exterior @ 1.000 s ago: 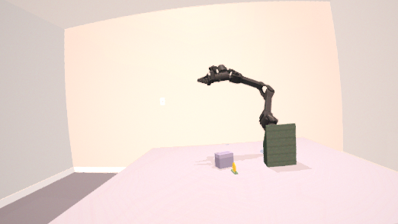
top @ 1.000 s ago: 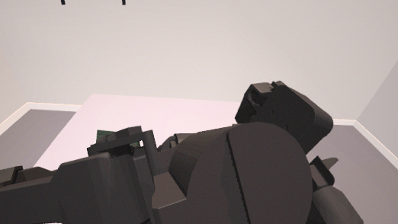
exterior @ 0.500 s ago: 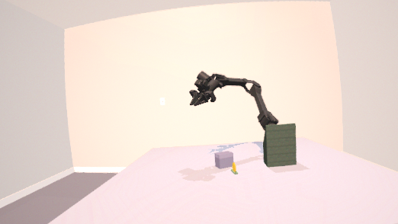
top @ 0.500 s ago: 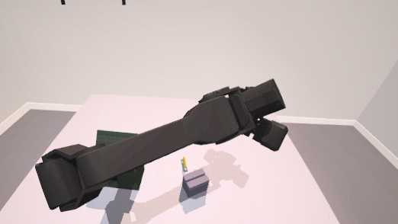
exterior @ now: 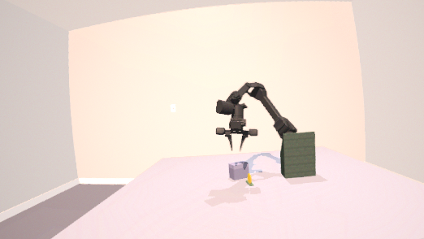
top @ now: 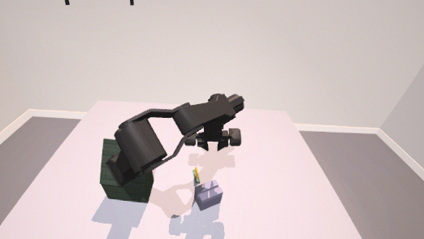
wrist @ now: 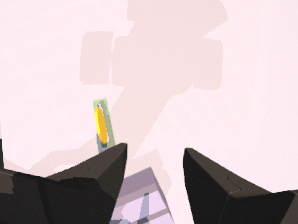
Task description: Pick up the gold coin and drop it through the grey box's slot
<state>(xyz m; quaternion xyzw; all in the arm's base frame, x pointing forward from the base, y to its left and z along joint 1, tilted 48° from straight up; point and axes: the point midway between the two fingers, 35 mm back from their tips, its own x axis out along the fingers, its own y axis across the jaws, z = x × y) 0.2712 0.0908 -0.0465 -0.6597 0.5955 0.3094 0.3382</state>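
Right now the gold coin is 13 cm below my gripper tip, 5 cm behind it and 1 cm to the right of it.
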